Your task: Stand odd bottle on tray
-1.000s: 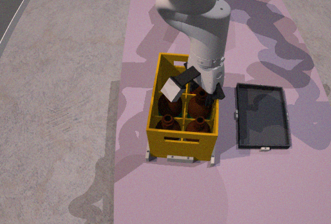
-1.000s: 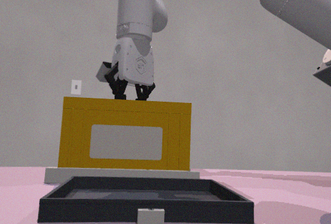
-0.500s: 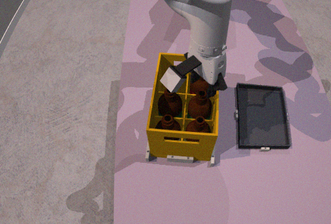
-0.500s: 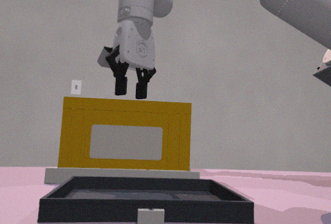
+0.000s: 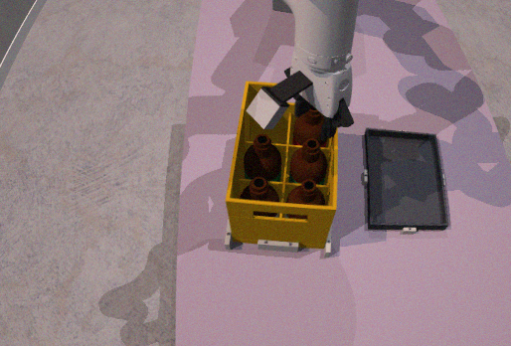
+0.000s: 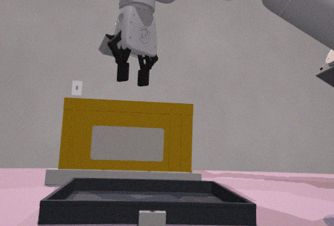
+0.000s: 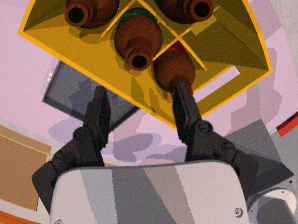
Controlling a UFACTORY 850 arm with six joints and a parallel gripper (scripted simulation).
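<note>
Right now my hand is 10 mm past the yellow crate, 50 mm to the left of it and 150 mm above it. From my hand the other things lie so: tray 240 mm to the left, 230 mm below; then bottle 90 mm behind, 20 mm to the left, 150 mm below.
</note>
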